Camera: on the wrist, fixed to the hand. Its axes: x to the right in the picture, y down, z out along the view.
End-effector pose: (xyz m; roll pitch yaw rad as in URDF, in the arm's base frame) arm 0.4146 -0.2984 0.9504 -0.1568 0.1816 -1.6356
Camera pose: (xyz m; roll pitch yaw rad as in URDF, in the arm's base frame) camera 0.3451 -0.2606 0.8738 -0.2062 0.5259 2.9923
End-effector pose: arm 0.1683 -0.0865 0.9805 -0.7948 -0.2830 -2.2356
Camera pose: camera 0.0921 -0.0118 0.9536 0.2756 -0.1073 2.4653
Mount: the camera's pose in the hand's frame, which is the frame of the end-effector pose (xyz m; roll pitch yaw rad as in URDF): -0.0188 -0.0582 -0.0915 0.0086 0.6884 -1.5463
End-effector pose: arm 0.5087 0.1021 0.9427 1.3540 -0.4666 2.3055
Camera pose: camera 0.4399 0.0637 0.8659 2.2816 0.9058 3.1331
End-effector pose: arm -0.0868 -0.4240 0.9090 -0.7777 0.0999 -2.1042
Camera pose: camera -0.1670 -0.3521 0.8866 -0.1089 -0.0868 2.6360
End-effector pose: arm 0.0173 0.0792 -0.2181 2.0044 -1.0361 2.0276
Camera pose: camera -0.0804 0.0343 -0.2416 2.0521 0.2062 -3.0866
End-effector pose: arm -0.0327 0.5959 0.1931 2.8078 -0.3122 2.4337
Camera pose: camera -0.0586 0.5063 0.2515 2.8095 -0.3430 -2.1844
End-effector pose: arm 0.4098 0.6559 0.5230 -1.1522 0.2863 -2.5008
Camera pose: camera 0.3565 0.7500 0.5436 -0.3334 -0.4374 2.3717
